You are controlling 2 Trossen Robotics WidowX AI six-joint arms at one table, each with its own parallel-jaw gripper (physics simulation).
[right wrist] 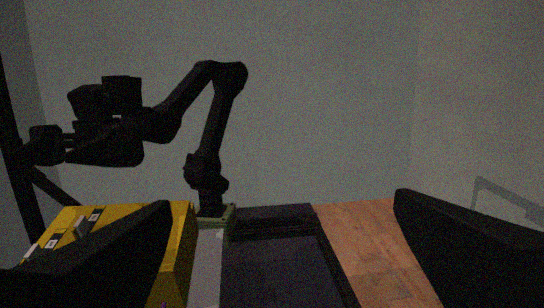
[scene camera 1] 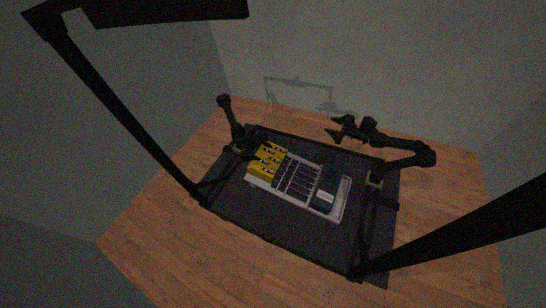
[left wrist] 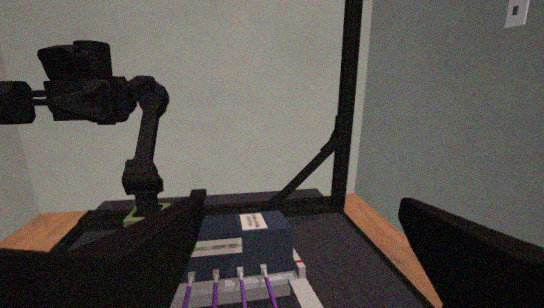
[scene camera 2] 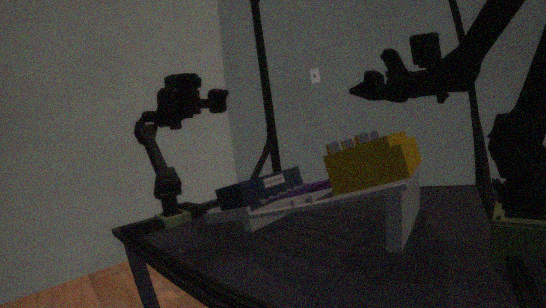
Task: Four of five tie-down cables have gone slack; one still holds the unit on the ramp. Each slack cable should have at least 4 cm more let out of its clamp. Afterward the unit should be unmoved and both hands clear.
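A dark blue unit (scene camera 1: 325, 187) (scene camera 2: 257, 191) (left wrist: 272, 245) rests low on the white sloping ramp (scene camera 1: 345, 192) (scene camera 2: 394, 225) (left wrist: 307, 295) (right wrist: 206, 265). Purple cables (scene camera 1: 300, 186) (scene camera 2: 310, 188) (left wrist: 243, 295) run from it to a yellow clamp block (scene camera 1: 261, 171) (scene camera 2: 367, 171) (right wrist: 185, 217) at the high end. Grey clamp levers (scene camera 2: 334, 146) (right wrist: 80, 226) show on the block. Which cables are slack cannot be told. My left gripper (scene camera 2: 353, 91) (left wrist: 301, 206) is open and empty above the block. My right gripper (scene camera 1: 330, 125) (right wrist: 284, 206) is open and empty, raised beyond the ramp's far side.
The dark table (scene camera 1: 280, 232) (scene camera 2: 310, 265) (right wrist: 275, 270) carries the ramp. Black frame posts (scene camera 1: 125, 122) (scene camera 2: 265, 85) (left wrist: 347, 100) rise at its edges. In the left wrist view, the left finger hides part of the unit. A wooden surface (scene camera 1: 200, 245) surrounds the table.
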